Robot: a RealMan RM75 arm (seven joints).
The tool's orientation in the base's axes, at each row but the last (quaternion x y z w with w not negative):
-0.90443 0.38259 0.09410 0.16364
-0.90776 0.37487 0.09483 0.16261
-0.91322 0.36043 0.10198 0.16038
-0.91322 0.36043 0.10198 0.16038
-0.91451 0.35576 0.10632 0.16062
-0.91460 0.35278 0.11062 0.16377
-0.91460 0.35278 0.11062 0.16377
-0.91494 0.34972 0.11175 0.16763
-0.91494 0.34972 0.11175 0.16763
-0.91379 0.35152 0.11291 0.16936
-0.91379 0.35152 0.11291 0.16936
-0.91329 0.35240 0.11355 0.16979
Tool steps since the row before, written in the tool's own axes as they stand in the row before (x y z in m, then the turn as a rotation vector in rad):
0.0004 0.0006 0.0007 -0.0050 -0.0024 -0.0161
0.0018 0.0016 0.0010 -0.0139 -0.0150 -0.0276
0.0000 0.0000 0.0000 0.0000 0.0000 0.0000
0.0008 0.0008 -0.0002 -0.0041 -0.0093 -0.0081
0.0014 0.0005 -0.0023 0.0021 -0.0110 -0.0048
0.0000 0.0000 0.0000 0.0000 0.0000 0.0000
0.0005 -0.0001 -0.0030 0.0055 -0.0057 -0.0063
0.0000 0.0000 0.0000 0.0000 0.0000 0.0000
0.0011 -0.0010 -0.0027 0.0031 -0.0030 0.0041
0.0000 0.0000 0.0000 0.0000 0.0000 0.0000
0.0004 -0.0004 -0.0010 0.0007 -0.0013 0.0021
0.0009 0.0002 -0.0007 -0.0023 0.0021 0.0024
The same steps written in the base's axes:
-0.0002 -0.0004 -0.0009 -0.0010 -0.0010 0.0170
0.0001 -0.0019 -0.0018 0.0023 0.0089 0.0331
0.0000 0.0000 0.0000 0.0000 0.0000 0.0000
0.0000 -0.0011 -0.0002 0.0040 0.0060 0.0108
0.0009 -0.0021 0.0016 0.0094 0.0046 0.0062
0.0000 0.0000 0.0000 0.0000 0.0000 0.0000
0.0007 -0.0014 0.0026 0.0084 -0.0018 0.0053
0.0000 0.0000 0.0000 0.0000 0.0000 0.0000
0.0017 -0.0010 0.0024 0.0039 0.0018 -0.0041
0.0000 0.0000 0.0000 0.0000 0.0000 0.0000
0.0007 -0.0004 0.0009 0.0012 0.0013 -0.0019
0.0006 -0.0010 0.0003 -0.0033 0.0009 -0.0019

